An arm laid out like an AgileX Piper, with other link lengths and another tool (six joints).
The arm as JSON. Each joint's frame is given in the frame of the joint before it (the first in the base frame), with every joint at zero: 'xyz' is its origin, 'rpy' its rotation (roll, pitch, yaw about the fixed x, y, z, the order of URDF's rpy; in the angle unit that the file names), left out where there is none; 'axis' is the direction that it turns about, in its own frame. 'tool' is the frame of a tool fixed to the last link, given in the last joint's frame.
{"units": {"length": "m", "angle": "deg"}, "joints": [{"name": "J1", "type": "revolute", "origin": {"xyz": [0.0, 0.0, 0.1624]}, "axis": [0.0, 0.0, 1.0]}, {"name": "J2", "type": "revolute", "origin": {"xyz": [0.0, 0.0, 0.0]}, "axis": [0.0, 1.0, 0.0]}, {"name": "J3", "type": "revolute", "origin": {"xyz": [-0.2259, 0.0, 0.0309]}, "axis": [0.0, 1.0, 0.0]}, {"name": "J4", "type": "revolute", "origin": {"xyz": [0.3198, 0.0, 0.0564]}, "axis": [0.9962, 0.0, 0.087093]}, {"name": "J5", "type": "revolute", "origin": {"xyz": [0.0, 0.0, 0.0]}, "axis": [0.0, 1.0, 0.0]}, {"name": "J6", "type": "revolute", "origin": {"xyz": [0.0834, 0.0, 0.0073]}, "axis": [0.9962, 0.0, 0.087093]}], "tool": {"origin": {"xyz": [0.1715, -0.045, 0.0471], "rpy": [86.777, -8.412, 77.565]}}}
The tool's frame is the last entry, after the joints.
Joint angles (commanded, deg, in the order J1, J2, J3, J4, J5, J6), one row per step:
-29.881 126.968 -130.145 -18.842 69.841 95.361
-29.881 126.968 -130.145 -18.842 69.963 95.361
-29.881 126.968 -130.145 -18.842 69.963 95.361
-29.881 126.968 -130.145 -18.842 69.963 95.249
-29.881 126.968 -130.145 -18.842 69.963 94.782
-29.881 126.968 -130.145 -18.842 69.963 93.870
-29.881 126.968 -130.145 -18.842 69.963 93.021
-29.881 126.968 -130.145 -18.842 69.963 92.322
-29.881 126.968 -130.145 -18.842 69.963 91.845
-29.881 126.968 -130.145 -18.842 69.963 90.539
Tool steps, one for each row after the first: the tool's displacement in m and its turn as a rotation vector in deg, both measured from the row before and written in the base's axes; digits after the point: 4 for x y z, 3 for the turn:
-0.0005 0.0002 -0.0002 0.062 0.097 -0.039
0.0000 0.0000 0.0000 0.000 0.000 0.000
0.0000 -0.0001 0.0001 -0.028 0.055 0.093
0.0000 -0.0004 0.0002 -0.118 0.231 0.388
0.0000 -0.0008 0.0004 -0.230 0.451 0.758
0.0000 -0.0007 0.0004 -0.214 0.420 0.706
0.0000 -0.0006 0.0003 -0.177 0.346 0.581
0.0000 -0.0004 0.0002 -0.120 0.236 0.397
0.0000 -0.0011 0.0007 -0.330 0.646 1.086

